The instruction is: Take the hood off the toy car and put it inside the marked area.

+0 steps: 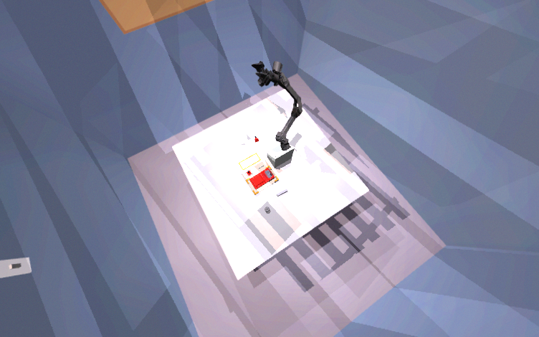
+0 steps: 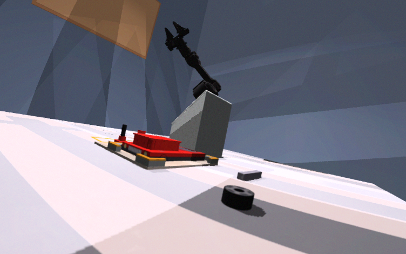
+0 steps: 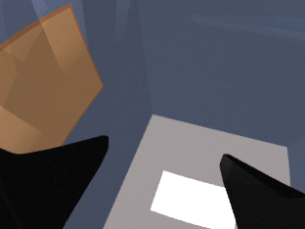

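The red hood is 630 mm below my gripper tip, 450 mm to the left of it and 360 mm ahead of it. The rest, counted from my gripper tip: black wheel (690 mm to the left, 660 mm below, 460 mm ahead); then grey bar (660 mm to the left, 660 mm below, 270 mm ahead).
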